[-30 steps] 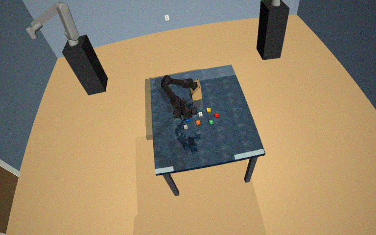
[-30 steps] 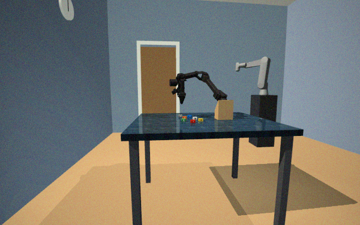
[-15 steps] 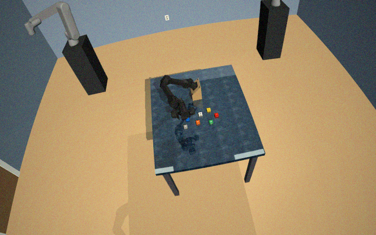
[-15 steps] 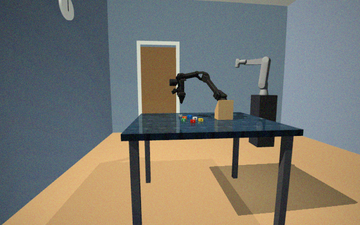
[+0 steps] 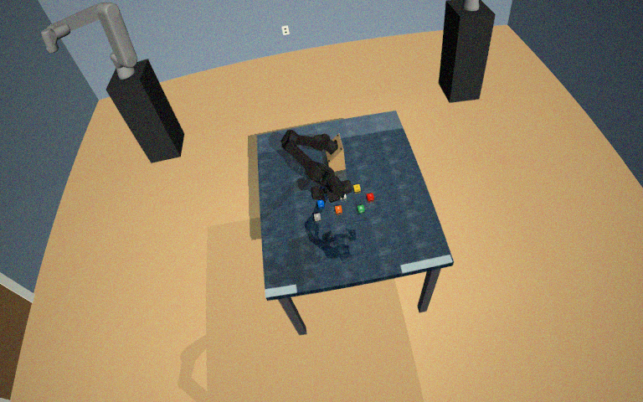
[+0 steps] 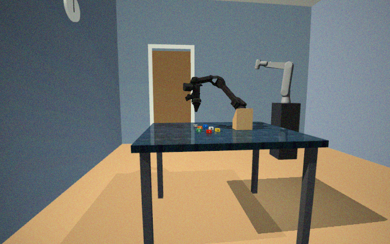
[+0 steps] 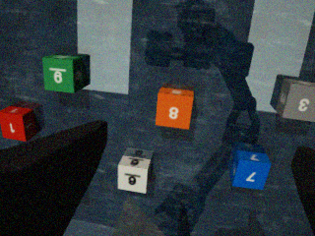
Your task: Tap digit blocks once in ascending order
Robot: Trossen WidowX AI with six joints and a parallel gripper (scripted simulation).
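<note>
Now: the red block 19 cm to the left of my gripper tip, 12 cm below it and 7 cm behind it. The rest, counted from my gripper tip: orange block 12 cm below, 3 cm behind, 2 cm to the left; blue block 12 cm below, 9 cm behind, 7 cm to the right; grey block 12 cm below, 10 cm to the right, 1 cm behind.
</note>
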